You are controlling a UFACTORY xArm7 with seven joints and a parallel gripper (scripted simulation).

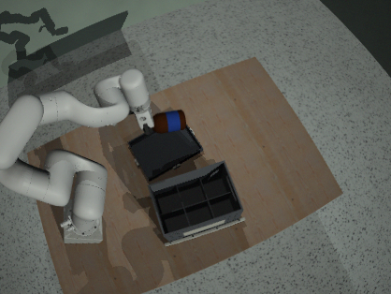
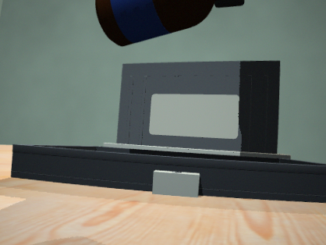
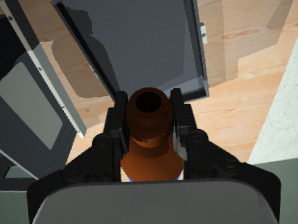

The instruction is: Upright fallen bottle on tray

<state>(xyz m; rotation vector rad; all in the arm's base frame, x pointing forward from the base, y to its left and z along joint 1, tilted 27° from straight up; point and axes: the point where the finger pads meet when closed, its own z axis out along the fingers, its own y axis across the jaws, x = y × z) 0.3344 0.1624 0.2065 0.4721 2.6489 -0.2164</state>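
The bottle lies 5 cm ahead of my hand, 2 cm to the right of it and 1 cm below it. Round my hand: dark crate (30 cm to the right, 12 cm below, 3 cm behind); tray (19 cm below, 3 cm ahead, 2 cm to the right).
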